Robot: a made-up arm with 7 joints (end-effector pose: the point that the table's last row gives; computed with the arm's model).
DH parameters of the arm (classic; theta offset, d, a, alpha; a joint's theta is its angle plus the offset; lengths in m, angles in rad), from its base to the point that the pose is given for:
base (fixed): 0 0 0 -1.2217
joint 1: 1.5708 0 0 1.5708
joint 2: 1.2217 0 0 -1.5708
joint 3: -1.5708 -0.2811 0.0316 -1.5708
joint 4: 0 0 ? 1.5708
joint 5: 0 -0.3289 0 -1.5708
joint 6: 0 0 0 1.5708
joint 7: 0 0 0 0
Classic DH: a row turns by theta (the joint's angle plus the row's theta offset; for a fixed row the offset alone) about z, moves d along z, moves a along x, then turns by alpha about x.
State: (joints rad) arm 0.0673 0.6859 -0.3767 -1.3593 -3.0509 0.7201 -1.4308
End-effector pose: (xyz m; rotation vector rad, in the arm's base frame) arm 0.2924 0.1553 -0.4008 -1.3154 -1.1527 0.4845
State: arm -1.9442 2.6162 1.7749 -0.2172 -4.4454 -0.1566 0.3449
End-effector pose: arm -0.4046 0.4618 -0.0153 1.2520 0.6137 0.3650
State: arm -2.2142 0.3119 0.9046 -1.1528 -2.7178 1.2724 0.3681
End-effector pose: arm 0.2508 0.0697 0.4853 1.5670 -0.9416 1.7484
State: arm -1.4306 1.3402 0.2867 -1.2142 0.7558 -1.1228 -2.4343
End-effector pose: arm 0.2023 0.2898 0.4111 -2.4090 0.5208 -1.2510
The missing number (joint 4, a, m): -0.0398
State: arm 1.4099 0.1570 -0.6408 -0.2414 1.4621 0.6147 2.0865
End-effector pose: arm -0.5738 -0.0972 -0.1963 -1.6473 -0.7558 -1.9341
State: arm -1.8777 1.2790 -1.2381 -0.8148 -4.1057 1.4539 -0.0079
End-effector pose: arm 0.4572 0.1960 0.3144 -0.4925 -0.6551 -0.1673
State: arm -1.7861 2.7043 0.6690 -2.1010 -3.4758 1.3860 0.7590
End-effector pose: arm -0.3030 -0.1084 0.1767 0.0640 -1.6458 -0.6158
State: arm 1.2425 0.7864 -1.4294 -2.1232 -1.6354 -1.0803 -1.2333
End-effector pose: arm -0.2389 -0.1788 -0.2044 0.1882 2.4937 1.3713
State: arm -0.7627 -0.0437 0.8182 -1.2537 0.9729 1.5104 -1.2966
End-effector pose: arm 0.4969 0.1242 -0.1590 -0.7275 -1.3110 -0.7600
